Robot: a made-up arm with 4 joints. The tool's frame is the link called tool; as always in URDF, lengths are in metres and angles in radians. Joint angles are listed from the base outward. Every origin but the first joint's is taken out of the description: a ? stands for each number. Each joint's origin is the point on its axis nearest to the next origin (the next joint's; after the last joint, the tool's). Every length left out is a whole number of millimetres.
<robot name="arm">
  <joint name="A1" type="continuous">
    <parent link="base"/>
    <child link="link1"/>
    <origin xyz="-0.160 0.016 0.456" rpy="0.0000 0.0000 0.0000"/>
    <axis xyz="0 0 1"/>
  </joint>
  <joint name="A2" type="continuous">
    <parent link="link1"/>
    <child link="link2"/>
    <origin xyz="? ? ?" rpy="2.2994 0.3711 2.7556"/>
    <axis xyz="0 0 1"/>
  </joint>
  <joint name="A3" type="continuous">
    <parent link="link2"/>
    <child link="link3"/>
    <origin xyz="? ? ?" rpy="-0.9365 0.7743 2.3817"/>
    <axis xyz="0 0 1"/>
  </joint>
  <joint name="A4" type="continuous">
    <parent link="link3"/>
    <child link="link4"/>
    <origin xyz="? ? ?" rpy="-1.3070 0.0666 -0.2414"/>
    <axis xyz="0 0 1"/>
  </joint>
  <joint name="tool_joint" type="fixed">
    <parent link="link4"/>
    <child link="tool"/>
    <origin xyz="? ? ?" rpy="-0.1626 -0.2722 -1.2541"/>
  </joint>
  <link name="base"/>
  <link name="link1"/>
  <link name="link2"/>
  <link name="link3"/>
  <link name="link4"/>
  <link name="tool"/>
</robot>
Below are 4 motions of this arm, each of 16 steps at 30 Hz.
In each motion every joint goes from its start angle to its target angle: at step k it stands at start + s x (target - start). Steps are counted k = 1, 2, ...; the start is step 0. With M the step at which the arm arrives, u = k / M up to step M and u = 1 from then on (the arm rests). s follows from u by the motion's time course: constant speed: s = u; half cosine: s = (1 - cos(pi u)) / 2; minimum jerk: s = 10 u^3 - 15 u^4 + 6 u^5.
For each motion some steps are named. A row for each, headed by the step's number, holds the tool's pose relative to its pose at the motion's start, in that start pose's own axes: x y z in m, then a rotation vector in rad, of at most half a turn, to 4 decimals.
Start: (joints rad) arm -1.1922 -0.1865 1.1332 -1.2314
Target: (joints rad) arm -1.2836 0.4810 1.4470 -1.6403
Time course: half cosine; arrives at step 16
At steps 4, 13, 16:
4: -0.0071 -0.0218 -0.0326 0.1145 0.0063 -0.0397
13: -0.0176 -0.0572 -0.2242 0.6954 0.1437 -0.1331
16: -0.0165 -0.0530 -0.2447 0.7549 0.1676 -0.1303

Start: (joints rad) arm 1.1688 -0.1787 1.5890 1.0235
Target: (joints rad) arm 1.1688 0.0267 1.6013 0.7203
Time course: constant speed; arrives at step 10
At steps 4, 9, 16:
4: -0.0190 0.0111 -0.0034 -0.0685 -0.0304 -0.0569
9: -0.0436 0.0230 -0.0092 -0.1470 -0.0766 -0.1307
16: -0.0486 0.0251 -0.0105 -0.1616 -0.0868 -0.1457

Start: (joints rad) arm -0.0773 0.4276 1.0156 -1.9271
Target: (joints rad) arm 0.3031 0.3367 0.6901 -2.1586
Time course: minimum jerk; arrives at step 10
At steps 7, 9, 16:
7: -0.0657 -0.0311 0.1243 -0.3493 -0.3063 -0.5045
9: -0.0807 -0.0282 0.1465 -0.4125 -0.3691 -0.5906
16: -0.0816 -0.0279 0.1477 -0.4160 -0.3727 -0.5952

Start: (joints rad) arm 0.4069 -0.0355 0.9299 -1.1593
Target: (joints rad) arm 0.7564 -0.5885 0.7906 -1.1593
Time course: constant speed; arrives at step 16
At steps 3, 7, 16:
3: 0.0141 0.0273 0.0296 -0.1523 0.0581 -0.0148
7: 0.0397 0.0701 0.0578 -0.3524 0.1417 -0.0246
16: 0.1183 0.1779 0.0642 -0.7853 0.3560 -0.0023

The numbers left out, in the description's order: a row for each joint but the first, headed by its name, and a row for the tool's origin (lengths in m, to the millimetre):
A2: 0.081 0.070 0.000
A3: 0.175 -0.265 0.000
A4: -0.168 0.098 0.000
tool: 0.009 -0.025 0.000

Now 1 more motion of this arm.
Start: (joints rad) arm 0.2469 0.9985 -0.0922 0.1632
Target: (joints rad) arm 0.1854 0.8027 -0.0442 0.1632
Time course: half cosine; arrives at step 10
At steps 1, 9, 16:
1: 0.0018 -0.0010 0.0001 0.0011 0.0008 0.0037
9: 0.0736 -0.0338 0.0048 0.0420 0.0350 0.1473
16: 0.0755 -0.0345 0.0049 0.0430 0.0359 0.1510

